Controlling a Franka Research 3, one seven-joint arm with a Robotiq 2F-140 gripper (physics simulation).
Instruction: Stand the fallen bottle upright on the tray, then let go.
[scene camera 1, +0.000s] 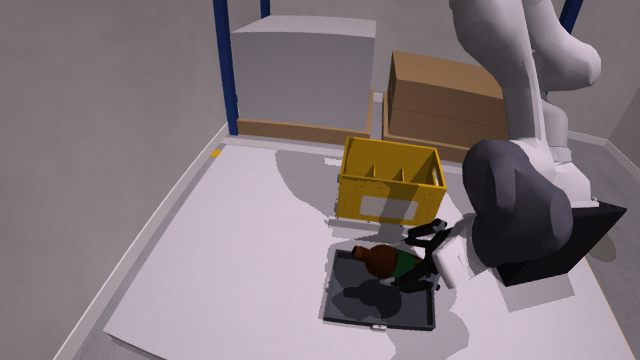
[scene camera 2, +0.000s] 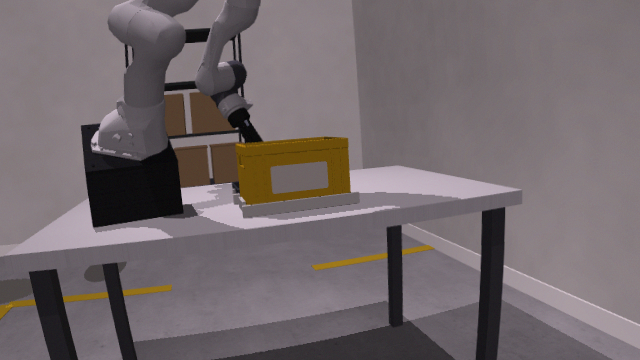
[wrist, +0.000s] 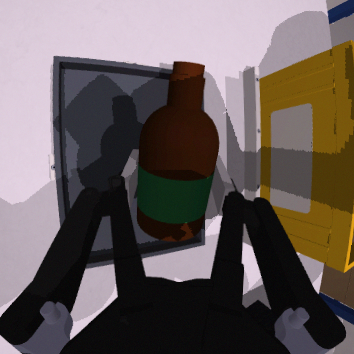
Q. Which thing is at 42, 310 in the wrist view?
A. My gripper.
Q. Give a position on a brown bottle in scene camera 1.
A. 382, 261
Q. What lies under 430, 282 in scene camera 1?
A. My gripper.
